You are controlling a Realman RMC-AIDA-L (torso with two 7-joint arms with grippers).
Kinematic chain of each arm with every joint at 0, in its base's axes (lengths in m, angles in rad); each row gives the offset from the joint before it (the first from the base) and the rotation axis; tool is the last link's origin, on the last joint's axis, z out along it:
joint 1: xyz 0 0 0.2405 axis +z
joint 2: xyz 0 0 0 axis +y
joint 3: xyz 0 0 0.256 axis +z
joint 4: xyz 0 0 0 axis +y
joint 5: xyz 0 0 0.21 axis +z
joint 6: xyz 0 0 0 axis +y
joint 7: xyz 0 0 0.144 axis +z
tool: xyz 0 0 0
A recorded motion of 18 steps. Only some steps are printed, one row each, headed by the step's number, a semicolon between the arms.
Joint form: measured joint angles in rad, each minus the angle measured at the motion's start. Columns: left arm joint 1, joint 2, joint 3, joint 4, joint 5, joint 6, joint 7; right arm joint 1, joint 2, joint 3, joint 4, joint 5, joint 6, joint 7.
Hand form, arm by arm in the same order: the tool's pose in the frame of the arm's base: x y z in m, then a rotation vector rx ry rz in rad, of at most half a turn. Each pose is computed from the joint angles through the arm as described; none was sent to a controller.
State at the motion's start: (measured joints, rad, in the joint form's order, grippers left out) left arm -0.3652 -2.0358 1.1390 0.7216 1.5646 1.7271 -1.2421; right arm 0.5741 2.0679 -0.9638 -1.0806 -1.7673 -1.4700 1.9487
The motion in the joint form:
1: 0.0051 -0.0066 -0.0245 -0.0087 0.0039 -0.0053 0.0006; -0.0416 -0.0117 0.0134 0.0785 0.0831 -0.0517 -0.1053
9: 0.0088 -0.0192 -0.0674 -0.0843 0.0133 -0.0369 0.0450; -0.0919 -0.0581 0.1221 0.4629 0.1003 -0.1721 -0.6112
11: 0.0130 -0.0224 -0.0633 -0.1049 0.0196 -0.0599 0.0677; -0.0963 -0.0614 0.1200 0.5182 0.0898 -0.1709 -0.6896
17: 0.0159 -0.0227 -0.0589 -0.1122 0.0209 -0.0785 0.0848; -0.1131 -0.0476 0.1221 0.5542 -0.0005 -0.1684 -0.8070
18: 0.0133 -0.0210 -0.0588 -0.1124 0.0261 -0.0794 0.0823; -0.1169 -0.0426 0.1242 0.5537 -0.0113 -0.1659 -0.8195
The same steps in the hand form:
1: -0.2397 0.2757 -0.0058 -2.8735 -0.3316 -1.0205; 0.1745 0.3637 0.0468 -2.6903 0.6798 0.9187
9: -0.2516 0.2735 -0.0139 -2.8078 -0.4063 -1.0274; 0.2481 0.3252 0.0255 -2.6729 0.5143 0.9865
11: -0.2564 0.2717 -0.0193 -2.8003 -0.4193 -1.0032; 0.2563 0.3184 0.0173 -2.6810 0.4855 0.9704
17: -0.2593 0.2716 -0.0216 -2.7930 -0.4160 -0.9809; 0.2694 0.3022 -0.0010 -2.7484 0.4122 0.8749
18: -0.2596 0.2721 -0.0216 -2.7988 -0.4165 -0.9734; 0.2706 0.3002 -0.0034 -2.7526 0.4037 0.8646

